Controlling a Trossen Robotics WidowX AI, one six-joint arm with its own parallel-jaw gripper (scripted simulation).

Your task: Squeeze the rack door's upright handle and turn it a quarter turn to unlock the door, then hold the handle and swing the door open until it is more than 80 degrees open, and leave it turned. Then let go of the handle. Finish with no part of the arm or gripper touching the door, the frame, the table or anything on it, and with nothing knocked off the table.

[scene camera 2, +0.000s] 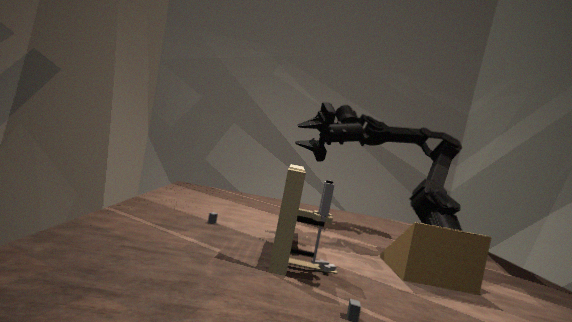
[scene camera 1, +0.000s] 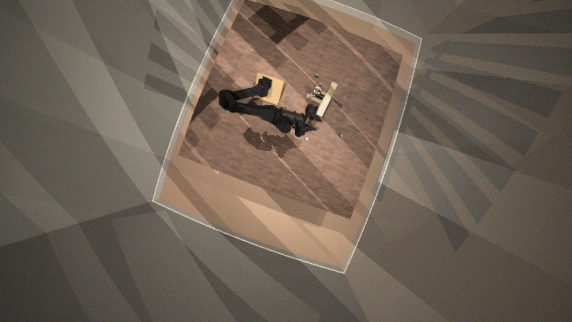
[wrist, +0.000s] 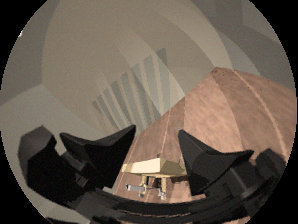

Note:
The gripper [scene camera 2: 296,134] is open, holding nothing.
The gripper is seen too in the wrist view [wrist: 157,130].

